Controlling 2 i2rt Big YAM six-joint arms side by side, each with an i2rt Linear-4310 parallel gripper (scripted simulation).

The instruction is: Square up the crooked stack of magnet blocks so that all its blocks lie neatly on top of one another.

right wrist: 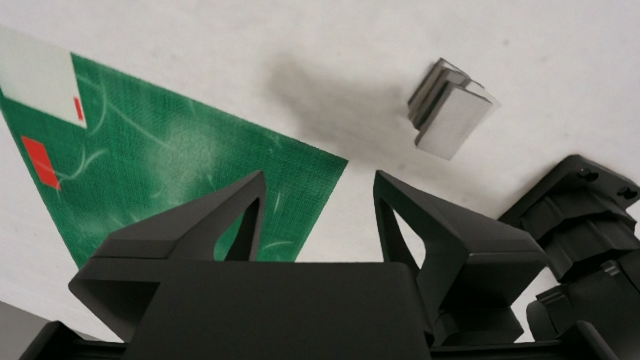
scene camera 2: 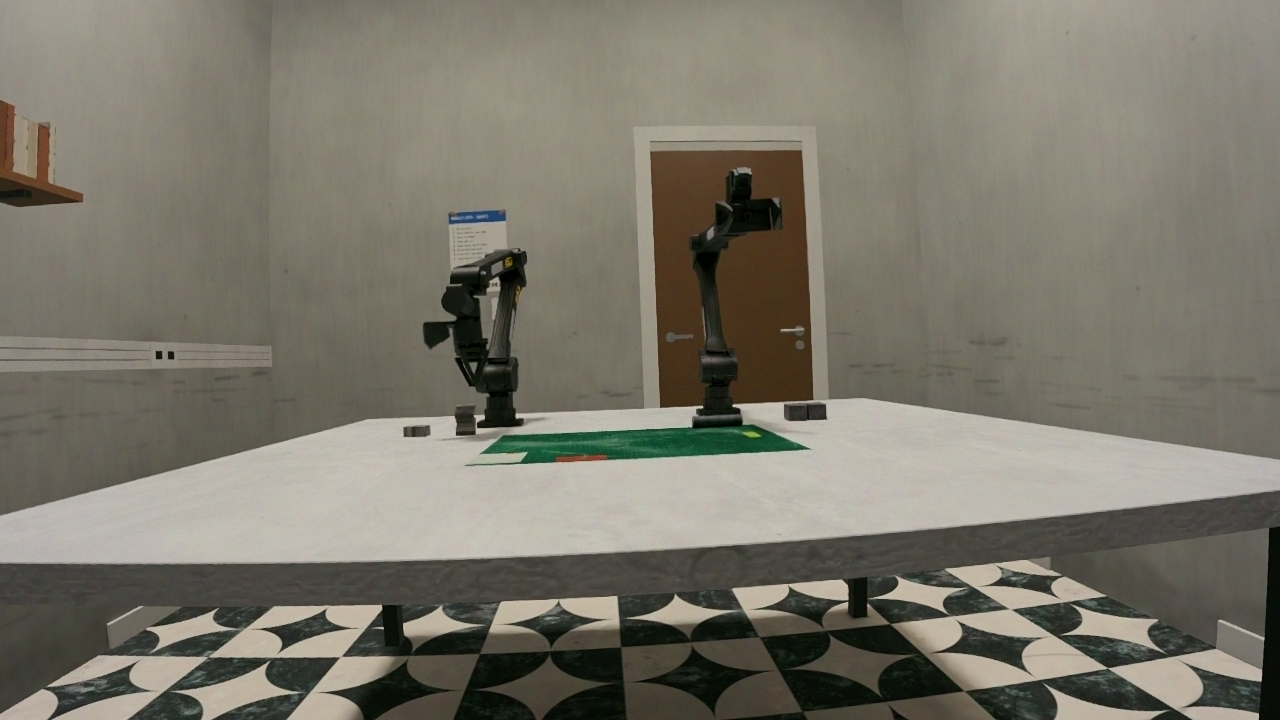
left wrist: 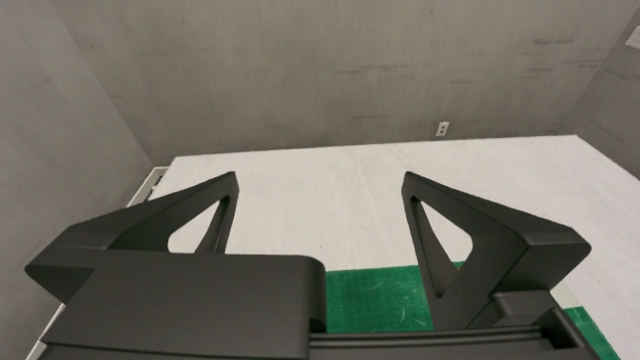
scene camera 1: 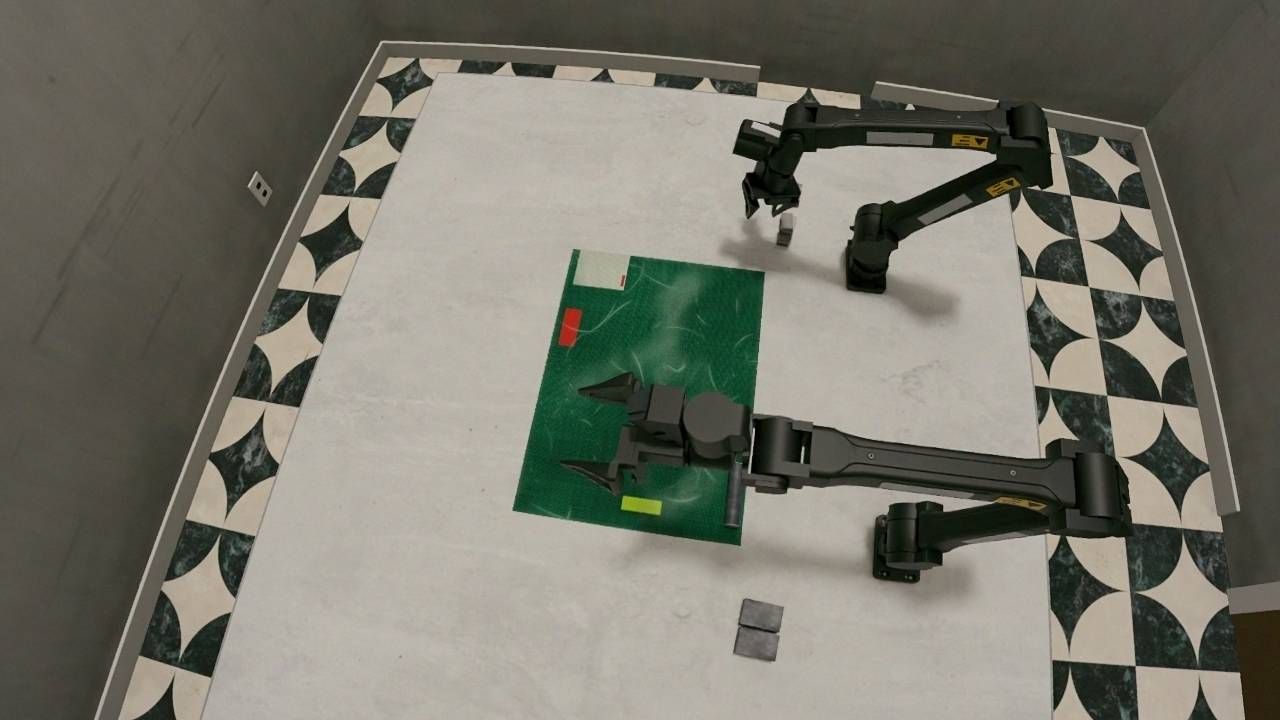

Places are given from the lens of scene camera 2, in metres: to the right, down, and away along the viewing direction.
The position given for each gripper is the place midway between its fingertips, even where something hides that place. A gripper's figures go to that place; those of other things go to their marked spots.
left gripper (scene camera 2: 756, 211): 0.23, -0.30, 1.24
right gripper (scene camera 2: 474, 385): -0.38, 0.06, 1.44
